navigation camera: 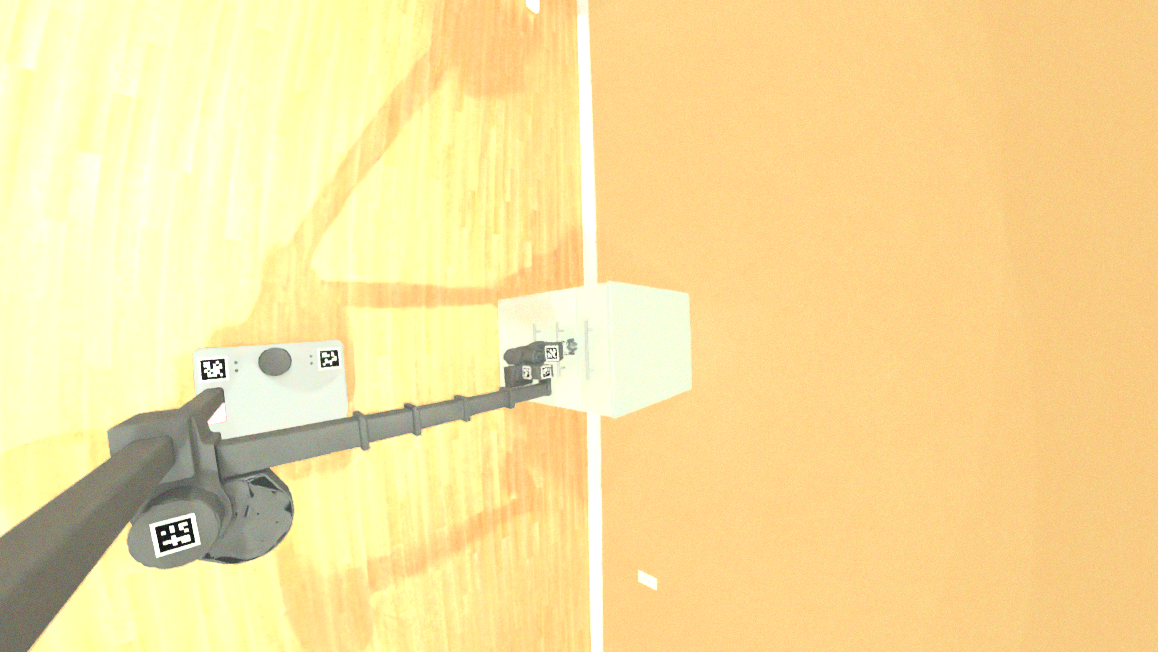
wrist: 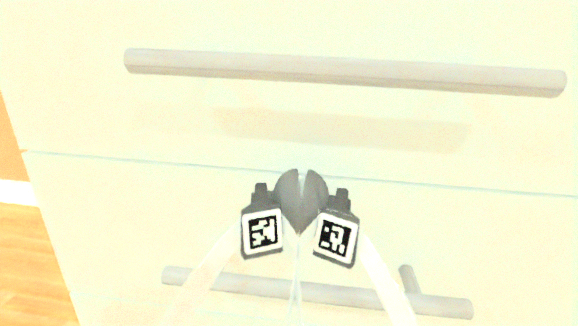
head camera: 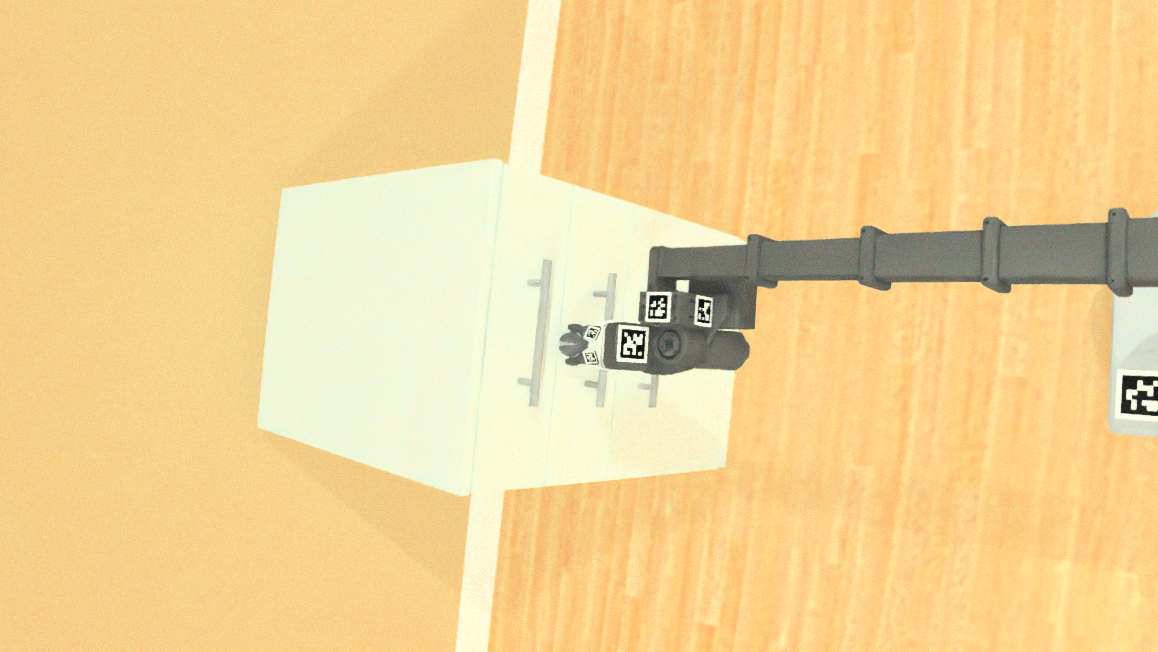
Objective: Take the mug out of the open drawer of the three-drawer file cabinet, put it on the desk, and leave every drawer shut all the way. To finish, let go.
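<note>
The pale three-drawer file cabinet (head camera: 372, 323) (navigation camera: 648, 348) stands against the wall. Its top drawer (head camera: 518, 437) is flush with the cabinet body, and no gap shows at its edge. The two lower drawer fronts look flush too. The top drawer's handle (head camera: 540, 332) (wrist: 345, 72) (navigation camera: 588, 349) is a long grey bar. My gripper (head camera: 572, 344) (wrist: 300, 191) (navigation camera: 571, 346) is shut, its fingertips together with nothing between them. It is at the cabinet front, below the top handle and above the middle handle (wrist: 340, 294). The mug and the desk do not show in these views.
My telescoping arm (head camera: 931, 253) (navigation camera: 437, 414) reaches out to the cabinet front. My base (navigation camera: 275, 396) stands on the wood floor (head camera: 891, 526). A white baseboard (head camera: 478, 566) (navigation camera: 589, 161) runs along the orange wall (head camera: 121, 526) on both sides of the cabinet.
</note>
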